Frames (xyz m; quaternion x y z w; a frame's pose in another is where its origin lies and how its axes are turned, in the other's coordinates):
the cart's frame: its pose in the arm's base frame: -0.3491 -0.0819 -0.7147 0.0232 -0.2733 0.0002 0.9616
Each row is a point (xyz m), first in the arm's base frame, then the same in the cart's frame.
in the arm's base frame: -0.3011 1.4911 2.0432
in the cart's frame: 1.4712 1.6934 2.2473
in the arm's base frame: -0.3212 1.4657 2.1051
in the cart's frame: 1.4870 1.6711 2.3116
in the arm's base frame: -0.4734 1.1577 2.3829
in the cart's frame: 1.5073 1.3778 2.6414
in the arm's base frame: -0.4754 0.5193 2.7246
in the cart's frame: 1.6931 0.7553 2.9613
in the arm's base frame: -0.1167 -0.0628 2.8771
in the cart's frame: 2.0855 0.1759 2.9283
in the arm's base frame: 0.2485 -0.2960 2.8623
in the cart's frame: 2.3913 -0.0625 2.7342
